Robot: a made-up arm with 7 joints.
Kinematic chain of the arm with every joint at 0, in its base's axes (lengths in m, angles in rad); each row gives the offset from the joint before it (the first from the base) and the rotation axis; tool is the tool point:
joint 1: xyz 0 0 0.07 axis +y
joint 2: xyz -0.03 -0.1 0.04 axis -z
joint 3: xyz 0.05 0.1 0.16 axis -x
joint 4: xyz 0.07 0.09 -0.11 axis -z
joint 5: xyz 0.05 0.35 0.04 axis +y
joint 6: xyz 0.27 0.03 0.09 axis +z
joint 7: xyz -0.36 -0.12 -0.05 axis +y
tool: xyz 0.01 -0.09 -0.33
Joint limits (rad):
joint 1: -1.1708..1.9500
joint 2: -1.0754..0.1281
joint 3: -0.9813..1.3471
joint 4: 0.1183..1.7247
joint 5: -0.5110..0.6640
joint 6: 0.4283..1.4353
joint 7: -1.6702..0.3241
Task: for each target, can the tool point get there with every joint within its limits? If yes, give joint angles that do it. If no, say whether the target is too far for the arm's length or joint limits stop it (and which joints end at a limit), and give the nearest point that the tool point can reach.
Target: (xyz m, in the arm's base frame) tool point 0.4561 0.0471 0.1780
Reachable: yes | joints -0.3863 -0.7552 0.6983 0.9071 0.3976 1.1634 -0.6795
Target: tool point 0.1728 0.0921 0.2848
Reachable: yes | joints -0.8304 -0.9755 -0.5680 1.5138 -0.1076 0.5813 -1.4471
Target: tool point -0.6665 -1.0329 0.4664
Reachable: no: joint limits stop it (at a limit: joint 1, joint 2, joint 3, joint 4, joint 6) | nearest point -0.3510 -0.5231 0.3664 | short by 0.608 m
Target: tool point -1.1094 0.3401 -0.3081
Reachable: no: joint limits stop it (at a limit: joint 1, joint 4, joint 5, joint 6) | nearest point -0.4815 0.1758 -0.2401 | short by 0.653 m
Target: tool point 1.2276 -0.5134 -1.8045
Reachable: no: too far | nearest point 0.4591 -0.0704 -0.6310 | short by 1.471 m
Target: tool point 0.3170 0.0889 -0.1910
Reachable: yes | joints 0.3717 -0.2322 0.2474 0.6003 0.5161 0.5632 -1.0971
